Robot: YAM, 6 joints.
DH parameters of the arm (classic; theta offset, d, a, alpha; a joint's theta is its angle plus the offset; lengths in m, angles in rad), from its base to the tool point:
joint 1: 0 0.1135 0.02 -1.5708
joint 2: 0 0 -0.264 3.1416
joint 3: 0.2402 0 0.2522 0
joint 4: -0.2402 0 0.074 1.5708
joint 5: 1.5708 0 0 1.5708
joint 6: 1.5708 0.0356 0 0
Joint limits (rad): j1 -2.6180..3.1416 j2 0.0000..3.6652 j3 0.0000..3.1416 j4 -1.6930..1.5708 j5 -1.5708..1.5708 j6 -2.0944..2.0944
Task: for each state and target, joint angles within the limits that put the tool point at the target. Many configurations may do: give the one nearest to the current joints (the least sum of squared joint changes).
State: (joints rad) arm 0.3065 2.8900 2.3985 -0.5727 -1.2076 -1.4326
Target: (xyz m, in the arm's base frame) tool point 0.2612 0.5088 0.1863
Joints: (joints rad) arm 1.0377 2.6810 2.4960 -0.5659 -1.2366 -1.4326
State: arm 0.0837 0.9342 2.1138 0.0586 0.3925 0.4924
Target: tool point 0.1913 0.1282 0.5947
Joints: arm 0.6375 1.3138 1.8359 -0.0225 0.3094 0.4924
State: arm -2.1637 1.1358 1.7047 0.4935 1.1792 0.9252
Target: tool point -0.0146 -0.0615 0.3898
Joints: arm -1.2873 0.3273 0.6865 0.2106 1.0695 0.9252
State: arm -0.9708 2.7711 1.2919 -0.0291 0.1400 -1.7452
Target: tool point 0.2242 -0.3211 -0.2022
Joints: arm -0.9496 3.0354 1.5788 0.0845 0.1287 -1.7452
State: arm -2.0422 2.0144 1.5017 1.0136 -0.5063 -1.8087
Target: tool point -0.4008 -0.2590 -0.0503
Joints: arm -2.5996 2.7349 1.4134 0.8771 -0.4388 -1.8087
